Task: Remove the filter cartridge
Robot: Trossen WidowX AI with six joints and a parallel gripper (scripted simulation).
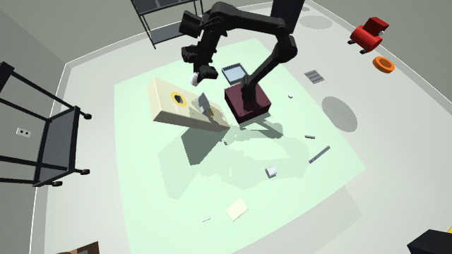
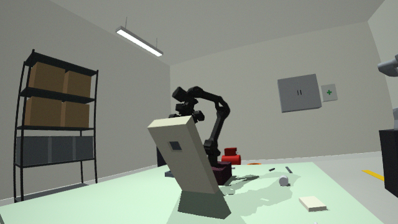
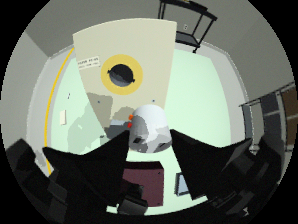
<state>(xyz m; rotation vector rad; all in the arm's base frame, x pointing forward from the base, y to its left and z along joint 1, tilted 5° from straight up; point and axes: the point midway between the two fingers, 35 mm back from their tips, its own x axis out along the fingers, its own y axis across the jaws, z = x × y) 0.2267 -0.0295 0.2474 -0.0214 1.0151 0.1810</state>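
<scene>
The blue-grey tray is 290 mm below my gripper tip, 280 mm to the right of it and 260 mm behind it. From my gripper tip the other things lie so: round filter cartridge (right at my gripper tip); small white pin (540 mm to the left, 300 mm below, 120 mm ahead); cream pad (540 mm to the left, 300 mm below, 30 mm behind).
</scene>
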